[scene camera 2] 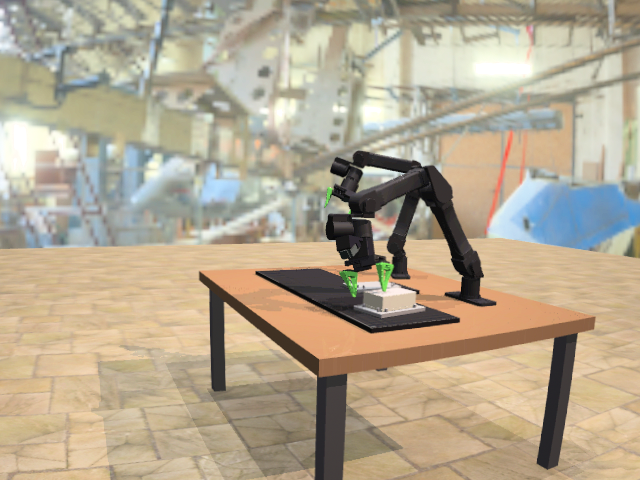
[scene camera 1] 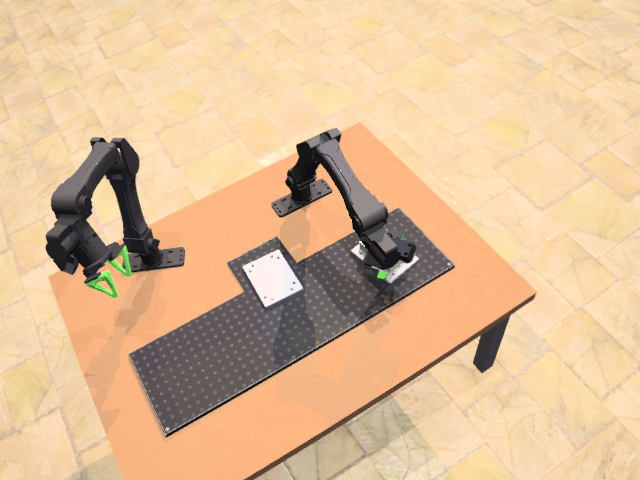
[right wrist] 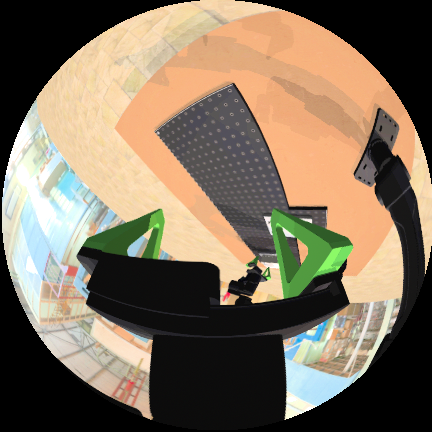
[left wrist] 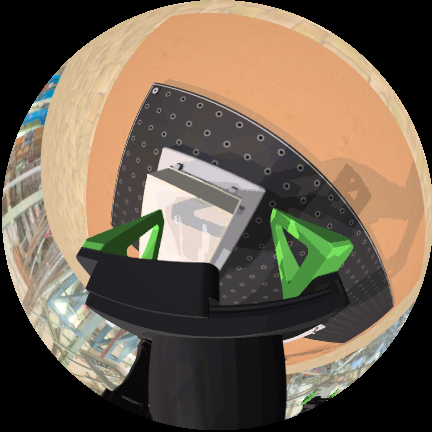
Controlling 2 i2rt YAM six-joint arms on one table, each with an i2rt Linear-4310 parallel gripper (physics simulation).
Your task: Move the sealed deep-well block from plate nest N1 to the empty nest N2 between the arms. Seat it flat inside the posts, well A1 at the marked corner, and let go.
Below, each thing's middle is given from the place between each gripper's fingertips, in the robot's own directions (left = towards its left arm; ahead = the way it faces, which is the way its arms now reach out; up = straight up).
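Measured from my left hand, the white block (scene camera 2: pixel 397 298) is 2 cm to the left, 6 cm behind and 1 cm below; the white nest plate (scene camera 1: pixel 272 278) is 15 cm behind, 31 cm to the right and 4 cm below.
Measured from my right hand, the white block is 9 cm ahead, 70 cm to the left and 20 cm below; the white nest plate is 38 cm to the left and 22 cm below.
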